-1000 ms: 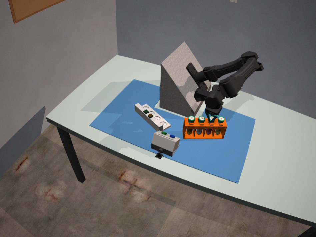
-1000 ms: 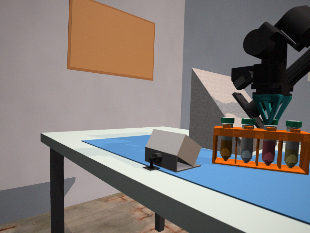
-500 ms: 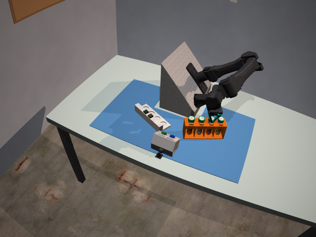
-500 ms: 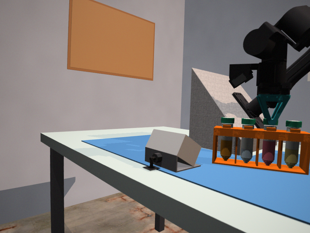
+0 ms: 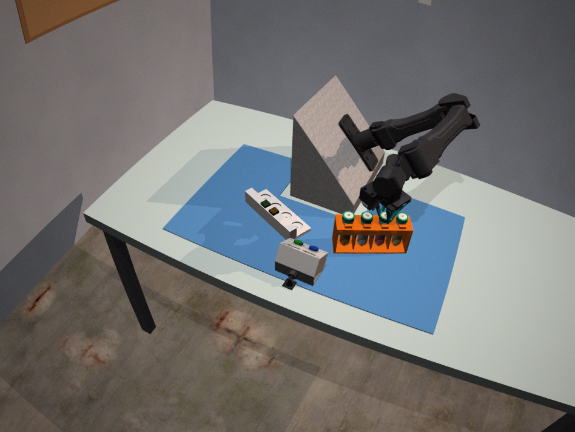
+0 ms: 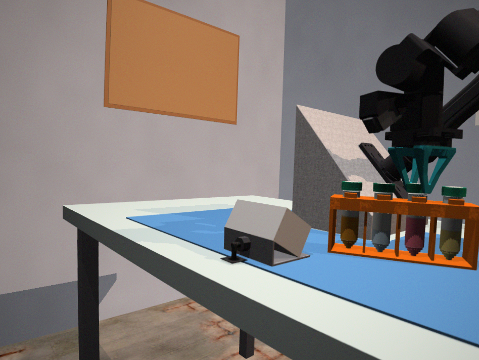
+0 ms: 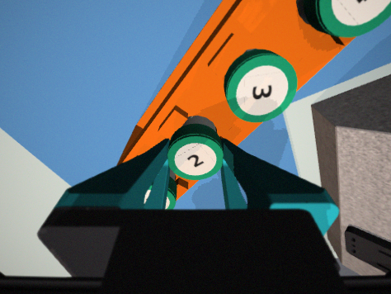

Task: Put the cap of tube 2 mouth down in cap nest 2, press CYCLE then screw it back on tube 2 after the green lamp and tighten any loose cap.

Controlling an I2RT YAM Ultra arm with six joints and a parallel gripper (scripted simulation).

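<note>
Right now the cap 2 is right at my hand. Round my hand: cap 3: 2 cm ahead, 5 cm to the right; then cap 4: 5 cm ahead, 9 cm to the right; then cap 1: 2 cm behind, 5 cm to the left.
</note>
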